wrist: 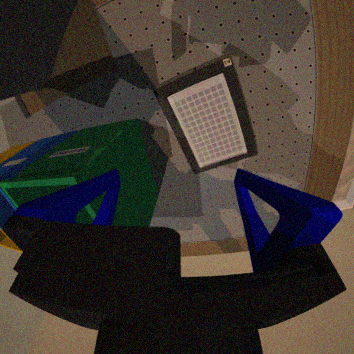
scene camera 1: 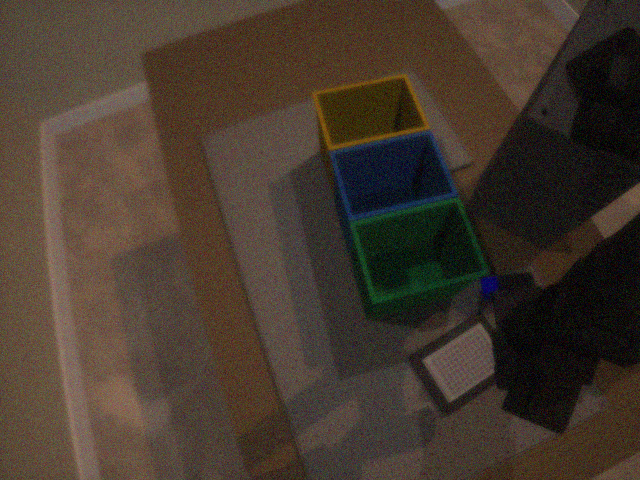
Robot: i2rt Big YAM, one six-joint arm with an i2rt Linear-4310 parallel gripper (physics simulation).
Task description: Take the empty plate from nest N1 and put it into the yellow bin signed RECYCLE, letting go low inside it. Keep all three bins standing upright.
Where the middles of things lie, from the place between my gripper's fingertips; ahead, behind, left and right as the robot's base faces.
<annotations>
The pale plate (scene camera 1: 467, 360) is 1 cm ahead of my hand, 3 cm to the left of it and 14 cm below it. From my hand the other things lie so: dark nest (scene camera 1: 427, 379) (1 cm ahead, 3 cm to the left, 16 cm below); green bin (scene camera 1: 401, 260) (8 cm ahead, 14 cm to the right, 7 cm below); blue bin (scene camera 1: 376, 178) (8 cm ahead, 27 cm to the right, 7 cm below).
</annotations>
